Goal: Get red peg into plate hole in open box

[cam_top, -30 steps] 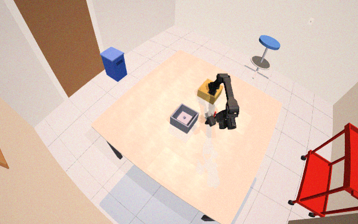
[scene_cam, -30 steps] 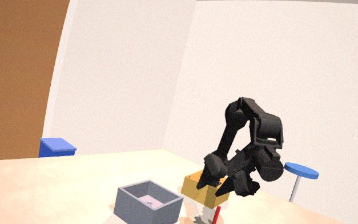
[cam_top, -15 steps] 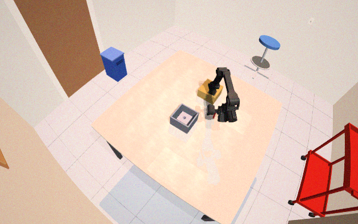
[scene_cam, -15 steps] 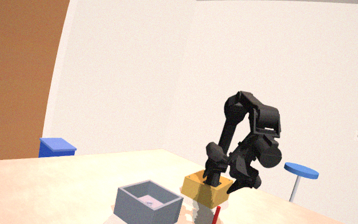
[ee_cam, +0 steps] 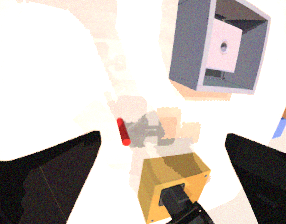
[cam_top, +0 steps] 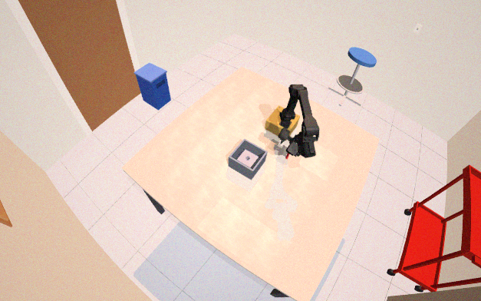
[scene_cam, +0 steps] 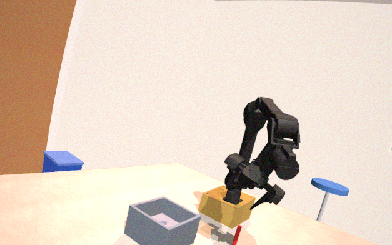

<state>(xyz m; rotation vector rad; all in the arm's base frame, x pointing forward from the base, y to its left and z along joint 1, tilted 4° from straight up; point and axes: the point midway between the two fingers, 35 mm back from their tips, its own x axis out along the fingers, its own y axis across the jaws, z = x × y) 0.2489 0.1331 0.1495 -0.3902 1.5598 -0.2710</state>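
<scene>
My gripper tip is now 90 mm past the red peg and 160 mm above it. From my gripper tip the other things lie so: grey box (90 mm ahead, 180 mm to the right, 170 mm below).
</scene>
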